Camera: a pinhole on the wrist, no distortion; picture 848 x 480 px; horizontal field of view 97.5 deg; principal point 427.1 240.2 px. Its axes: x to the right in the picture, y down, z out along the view. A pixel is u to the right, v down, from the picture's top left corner.
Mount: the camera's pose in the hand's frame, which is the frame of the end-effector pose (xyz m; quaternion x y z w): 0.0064 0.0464 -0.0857 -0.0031 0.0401 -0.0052 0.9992
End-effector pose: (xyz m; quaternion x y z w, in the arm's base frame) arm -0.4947 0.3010 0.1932 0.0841 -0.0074 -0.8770 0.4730
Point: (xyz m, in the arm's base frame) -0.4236 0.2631 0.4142
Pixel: 339.8 306.0
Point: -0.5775 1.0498 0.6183
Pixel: outside the picture
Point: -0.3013 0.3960 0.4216
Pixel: 73.8 353.9
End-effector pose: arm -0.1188 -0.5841 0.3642 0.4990 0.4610 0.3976 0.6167
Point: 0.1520 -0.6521 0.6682
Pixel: 343.2 461.6
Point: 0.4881 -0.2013 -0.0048
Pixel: 764.6 17.4
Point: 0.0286 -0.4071 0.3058
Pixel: 799.8 98.5
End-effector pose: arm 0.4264 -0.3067 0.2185 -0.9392 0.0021 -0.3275 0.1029
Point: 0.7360 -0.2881 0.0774
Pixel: 536.7 222.9
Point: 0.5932 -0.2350 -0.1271
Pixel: 321.7 205.4
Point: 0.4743 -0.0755 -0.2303
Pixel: 195.2 94.1
